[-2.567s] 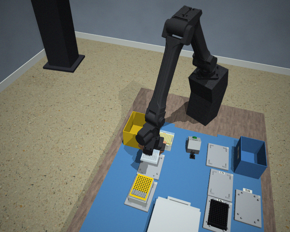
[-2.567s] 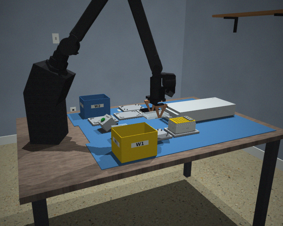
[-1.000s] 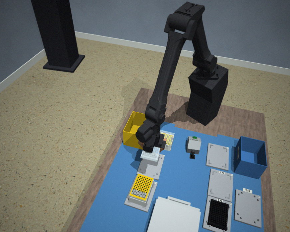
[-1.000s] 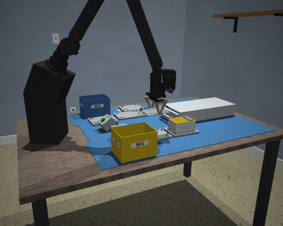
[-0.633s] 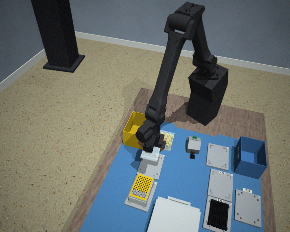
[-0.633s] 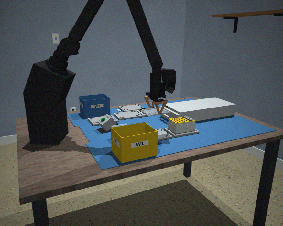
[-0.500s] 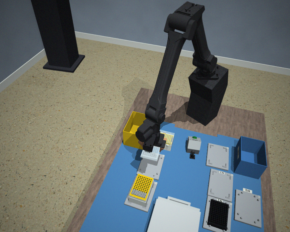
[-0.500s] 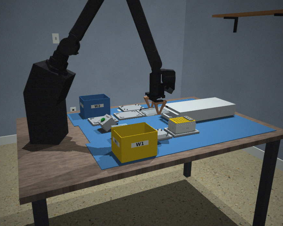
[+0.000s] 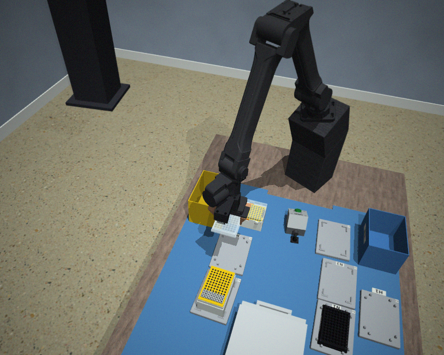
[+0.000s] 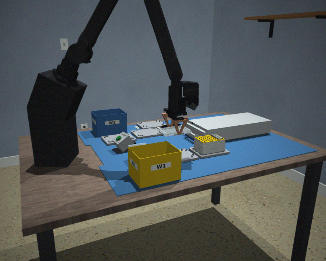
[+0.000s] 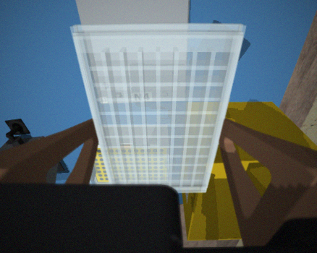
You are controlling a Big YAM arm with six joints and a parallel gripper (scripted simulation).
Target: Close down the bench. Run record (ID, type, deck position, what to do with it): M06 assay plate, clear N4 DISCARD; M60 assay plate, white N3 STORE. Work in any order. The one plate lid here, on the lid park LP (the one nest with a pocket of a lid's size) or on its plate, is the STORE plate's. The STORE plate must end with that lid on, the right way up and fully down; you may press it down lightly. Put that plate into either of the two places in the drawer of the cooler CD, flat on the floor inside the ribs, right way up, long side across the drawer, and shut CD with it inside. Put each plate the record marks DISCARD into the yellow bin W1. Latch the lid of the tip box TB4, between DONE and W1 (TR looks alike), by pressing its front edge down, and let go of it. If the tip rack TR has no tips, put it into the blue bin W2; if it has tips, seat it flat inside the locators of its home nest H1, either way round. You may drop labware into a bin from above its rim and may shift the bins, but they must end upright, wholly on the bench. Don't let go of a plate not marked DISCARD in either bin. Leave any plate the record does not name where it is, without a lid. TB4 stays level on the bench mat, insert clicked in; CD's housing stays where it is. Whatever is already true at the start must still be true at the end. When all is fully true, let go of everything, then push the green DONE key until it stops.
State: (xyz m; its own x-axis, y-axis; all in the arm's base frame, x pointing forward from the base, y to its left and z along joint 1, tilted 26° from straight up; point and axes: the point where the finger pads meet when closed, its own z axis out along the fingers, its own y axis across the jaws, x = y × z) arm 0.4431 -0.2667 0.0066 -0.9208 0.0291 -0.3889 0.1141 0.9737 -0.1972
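Right now the yellow bin W1 is 160 mm behind my hand, 110 mm below it and 90 mm to the right of it. From my hand the other things lie so: clear assay plate M06: right at my hand; tip rack TR: 200 mm ahead, 90 mm below; nest N4: 140 mm below, 30 mm ahead, 20 mm to the left.
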